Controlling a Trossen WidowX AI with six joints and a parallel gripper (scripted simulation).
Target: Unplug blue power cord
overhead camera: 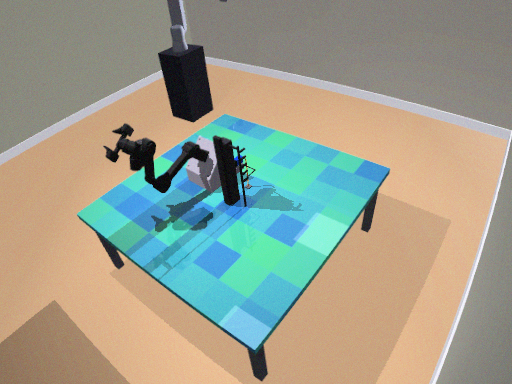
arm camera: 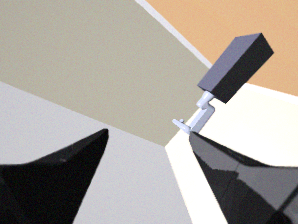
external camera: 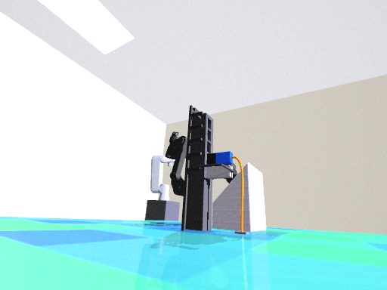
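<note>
My gripper tip is now 460 mm short of the blue plug, 390 mm to the right of it and 220 mm above it.
</note>
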